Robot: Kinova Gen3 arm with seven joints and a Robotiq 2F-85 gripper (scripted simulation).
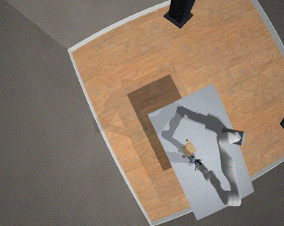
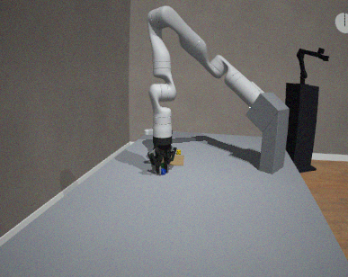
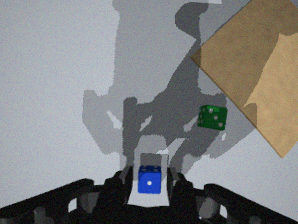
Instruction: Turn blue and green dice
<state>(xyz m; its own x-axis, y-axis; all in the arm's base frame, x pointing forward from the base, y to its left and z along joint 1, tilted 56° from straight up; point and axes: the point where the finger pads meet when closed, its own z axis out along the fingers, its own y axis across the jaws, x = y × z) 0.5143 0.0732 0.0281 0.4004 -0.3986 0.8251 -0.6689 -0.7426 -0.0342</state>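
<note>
Right now the blue die is 1 cm below my hand. From my hand the other things lie so: green die: 2 cm behind, 8 cm to the right, 1 cm below; tan mat: 6 cm behind, 17 cm to the right, 2 cm below; yellow die: 12 cm behind, 26 cm to the right, 1 cm below.
</note>
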